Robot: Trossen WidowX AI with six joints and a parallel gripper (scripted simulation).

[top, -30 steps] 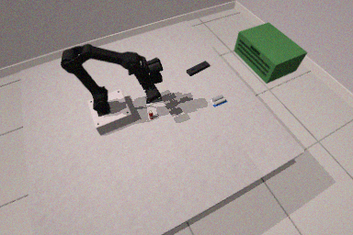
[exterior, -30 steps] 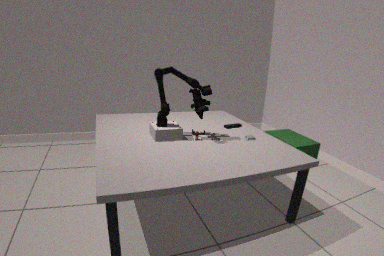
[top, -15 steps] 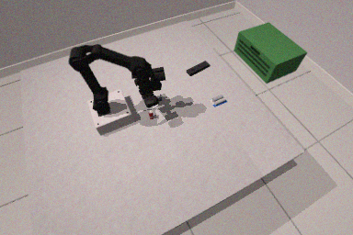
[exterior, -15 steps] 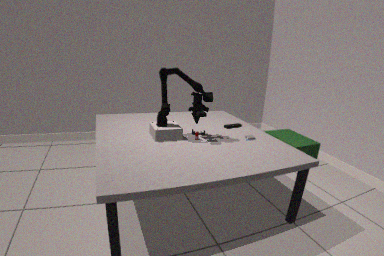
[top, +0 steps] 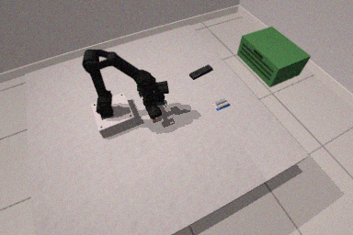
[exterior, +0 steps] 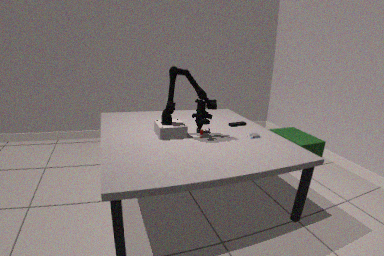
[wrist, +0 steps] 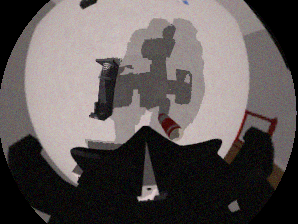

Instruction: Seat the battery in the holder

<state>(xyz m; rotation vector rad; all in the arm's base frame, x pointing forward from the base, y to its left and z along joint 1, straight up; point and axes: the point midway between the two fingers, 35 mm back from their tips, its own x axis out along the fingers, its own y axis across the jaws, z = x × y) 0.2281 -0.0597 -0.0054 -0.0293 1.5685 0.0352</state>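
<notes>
Now: gripper tip 40 mm to the left of the battery and 10 mm above it. Round my gripper tip: flat black bar (410 mm ahead, 200 mm to the left, 30 mm below).
</notes>
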